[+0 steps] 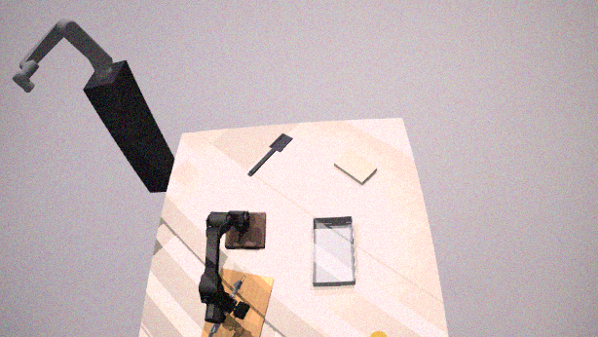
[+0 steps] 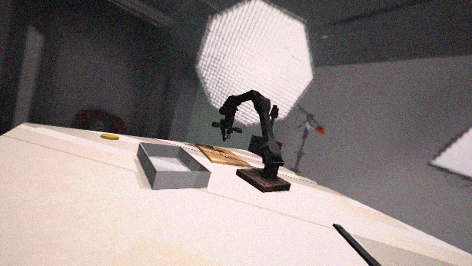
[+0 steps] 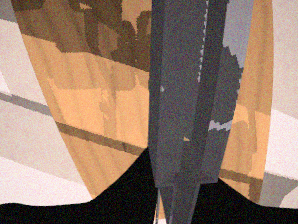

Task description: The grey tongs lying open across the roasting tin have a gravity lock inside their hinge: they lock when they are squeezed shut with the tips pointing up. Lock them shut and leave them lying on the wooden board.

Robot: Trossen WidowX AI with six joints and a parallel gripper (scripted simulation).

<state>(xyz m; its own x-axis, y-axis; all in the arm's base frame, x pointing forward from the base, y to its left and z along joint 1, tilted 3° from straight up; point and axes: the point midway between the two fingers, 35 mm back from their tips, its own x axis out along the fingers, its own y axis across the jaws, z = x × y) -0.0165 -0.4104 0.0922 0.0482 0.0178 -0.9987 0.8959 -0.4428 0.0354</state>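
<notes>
My gripper tip is now 90 mm above the wooden board and 10 mm to the right of it. Round my gripper tip: grey roasting tin: 410 mm ahead, 260 mm to the left, 70 mm below; then dark spatula: 850 mm to the left, 130 mm ahead, 90 mm below; then yellow disc: 560 mm ahead, 140 mm to the right, 80 mm below.
</notes>
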